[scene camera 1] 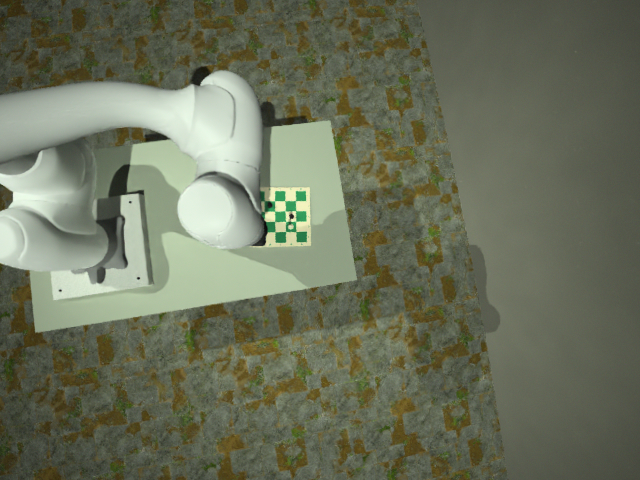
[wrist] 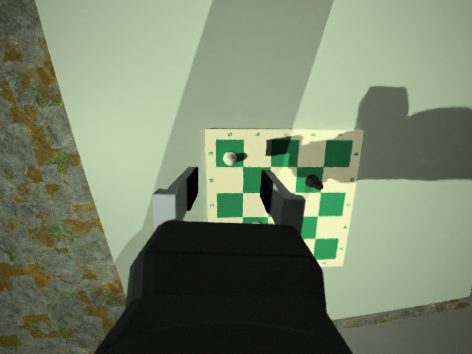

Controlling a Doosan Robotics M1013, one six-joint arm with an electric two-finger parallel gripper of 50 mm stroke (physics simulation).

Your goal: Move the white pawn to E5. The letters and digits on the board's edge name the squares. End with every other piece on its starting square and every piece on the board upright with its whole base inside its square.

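Where they show: gripper, fingertip midpoint: (wrist: 229,181); arm's base at its link origin: (scene camera 1: 99,245).
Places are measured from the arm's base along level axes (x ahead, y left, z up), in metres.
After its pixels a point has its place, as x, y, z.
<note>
The white pawn (wrist: 230,158) @[0.543, -0.030, 0.006] stands on square E5 of the board (wrist: 211,192) @[0.595, -0.062, -0.023] (scene camera 1: 309,206) @[0.734, 0.066, -0.023] in the wrist view and looks upright. Its base is partly hidden under its head, and its shadow falls to its right. My gripper (wrist: 229,181) @[0.547, -0.031, 0.100] is open and empty, raised above the board. The pawn shows just beyond the fingertips, in the gap between them and apart from both. In scene camera 1 the arm hides the gripper and the E5 corner.
A dark piece (wrist: 314,182) @[0.587, 0.079, -0.003] (scene camera 1: 269,205) @[0.590, 0.079, -0.002] stands on D2. A light piece (wrist: 256,223) @[0.648, -0.001, -0.020] (scene camera 1: 290,226) @[0.658, -0.006, 0.014] is on B4, partly hidden by my gripper in the wrist view. Another dark piece (scene camera 1: 291,216) @[0.665, 0.030, 0.006] is beside it on B3. The pale table (scene camera 1: 330,248) @[0.795, -0.097, -0.029] surrounds the board.
</note>
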